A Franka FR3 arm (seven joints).
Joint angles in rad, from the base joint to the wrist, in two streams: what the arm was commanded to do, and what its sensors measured. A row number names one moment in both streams.
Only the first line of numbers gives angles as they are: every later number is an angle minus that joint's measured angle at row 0.
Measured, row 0: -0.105 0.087 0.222 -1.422 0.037 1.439 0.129
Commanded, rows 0 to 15: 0.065 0.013 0.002 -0.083 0.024 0.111 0.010; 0.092 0.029 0.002 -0.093 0.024 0.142 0.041; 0.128 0.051 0.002 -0.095 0.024 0.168 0.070; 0.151 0.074 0.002 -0.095 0.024 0.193 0.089; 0.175 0.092 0.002 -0.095 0.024 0.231 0.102; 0.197 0.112 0.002 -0.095 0.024 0.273 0.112; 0.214 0.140 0.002 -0.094 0.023 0.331 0.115; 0.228 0.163 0.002 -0.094 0.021 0.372 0.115; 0.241 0.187 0.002 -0.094 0.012 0.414 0.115; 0.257 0.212 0.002 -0.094 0.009 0.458 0.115; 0.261 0.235 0.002 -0.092 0.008 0.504 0.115; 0.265 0.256 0.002 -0.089 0.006 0.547 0.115; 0.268 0.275 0.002 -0.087 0.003 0.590 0.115; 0.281 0.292 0.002 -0.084 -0.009 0.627 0.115; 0.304 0.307 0.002 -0.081 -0.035 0.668 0.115; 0.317 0.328 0.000 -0.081 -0.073 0.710 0.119
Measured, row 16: 0.274 0.279 0.004 -0.098 -0.001 0.612 0.104
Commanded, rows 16 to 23: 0.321 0.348 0.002 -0.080 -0.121 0.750 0.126; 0.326 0.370 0.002 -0.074 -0.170 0.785 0.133; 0.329 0.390 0.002 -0.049 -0.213 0.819 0.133; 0.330 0.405 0.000 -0.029 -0.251 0.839 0.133; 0.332 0.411 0.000 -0.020 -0.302 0.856 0.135; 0.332 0.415 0.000 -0.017 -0.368 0.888 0.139; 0.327 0.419 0.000 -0.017 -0.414 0.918 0.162; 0.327 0.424 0.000 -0.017 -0.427 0.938 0.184
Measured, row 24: 0.329 0.395 0.001 -0.054 -0.334 0.881 0.130
